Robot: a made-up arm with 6 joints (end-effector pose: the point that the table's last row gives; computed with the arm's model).
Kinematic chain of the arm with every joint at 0, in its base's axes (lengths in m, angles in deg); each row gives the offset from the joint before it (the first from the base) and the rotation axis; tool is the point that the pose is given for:
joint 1: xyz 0 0 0.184 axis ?
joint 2: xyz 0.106 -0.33 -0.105 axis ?
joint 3: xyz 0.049 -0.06 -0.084 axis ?
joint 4: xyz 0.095 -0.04 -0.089 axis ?
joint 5: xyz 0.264 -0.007 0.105 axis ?
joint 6: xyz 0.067 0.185 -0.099 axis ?
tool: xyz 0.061 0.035 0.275
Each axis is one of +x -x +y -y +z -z.
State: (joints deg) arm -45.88 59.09 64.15 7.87 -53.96 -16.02
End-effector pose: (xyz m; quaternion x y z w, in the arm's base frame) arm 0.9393 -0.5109 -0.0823 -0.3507 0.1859 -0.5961 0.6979
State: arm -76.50 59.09 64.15 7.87 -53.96 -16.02
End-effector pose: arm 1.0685 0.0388 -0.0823 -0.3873 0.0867 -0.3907 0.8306
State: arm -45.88 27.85 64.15 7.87 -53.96 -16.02
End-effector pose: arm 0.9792 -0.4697 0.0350 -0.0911 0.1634 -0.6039 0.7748
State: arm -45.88 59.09 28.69 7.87 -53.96 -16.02
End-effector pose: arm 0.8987 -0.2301 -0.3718 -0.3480 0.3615 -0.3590 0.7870
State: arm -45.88 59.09 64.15 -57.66 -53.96 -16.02
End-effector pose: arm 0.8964 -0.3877 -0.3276 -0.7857 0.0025 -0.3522 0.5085
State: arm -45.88 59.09 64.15 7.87 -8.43 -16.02
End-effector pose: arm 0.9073 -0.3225 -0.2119 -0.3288 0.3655 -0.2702 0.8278
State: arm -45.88 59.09 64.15 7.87 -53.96 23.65
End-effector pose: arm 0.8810 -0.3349 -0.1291 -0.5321 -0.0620 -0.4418 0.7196
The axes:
joint 1: -z
joint 2: +y
joint 3: -z
joint 4: +x
joint 5: +z
joint 6: -y

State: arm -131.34 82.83 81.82 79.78 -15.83 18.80
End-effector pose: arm 0.5592 0.6966 0.2567 -0.0186 -0.1099 0.2369 0.9651
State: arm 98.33 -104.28 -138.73 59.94 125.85 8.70
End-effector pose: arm -0.0832 -0.1392 0.2585 0.2988 0.4448 0.7301 0.4240
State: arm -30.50 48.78 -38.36 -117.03 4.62 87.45
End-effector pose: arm 0.1303 -0.3304 -0.3185 -0.0184 -0.4138 0.8985 0.1454
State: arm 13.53 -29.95 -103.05 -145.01 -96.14 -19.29
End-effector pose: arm -0.0757 0.1029 -0.3081 0.0224 -0.9736 0.0572 0.2197
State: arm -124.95 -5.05 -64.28 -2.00 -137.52 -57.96
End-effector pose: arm -0.0988 0.7354 0.0685 -0.1581 0.4370 0.4097 0.7850
